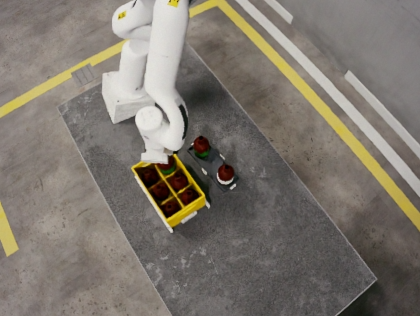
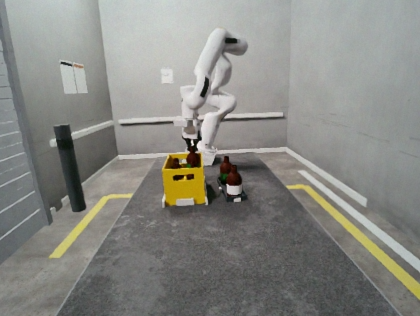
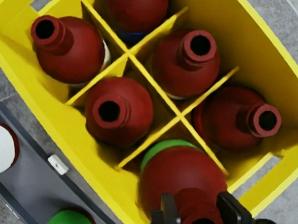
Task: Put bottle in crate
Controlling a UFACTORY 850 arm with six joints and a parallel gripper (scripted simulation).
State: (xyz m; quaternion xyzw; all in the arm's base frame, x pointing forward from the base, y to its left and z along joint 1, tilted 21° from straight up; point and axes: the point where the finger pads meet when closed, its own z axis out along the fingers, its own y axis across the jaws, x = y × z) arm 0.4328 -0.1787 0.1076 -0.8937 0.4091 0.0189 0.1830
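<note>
Right now the glass bottle is 7 cm below my hand. The rest, counted from my hand: dark tray (21 cm below, 17 cm to the left, 11 cm ahead); yellow crate (13 cm below, 8 cm ahead, 6 cm to the right).
</note>
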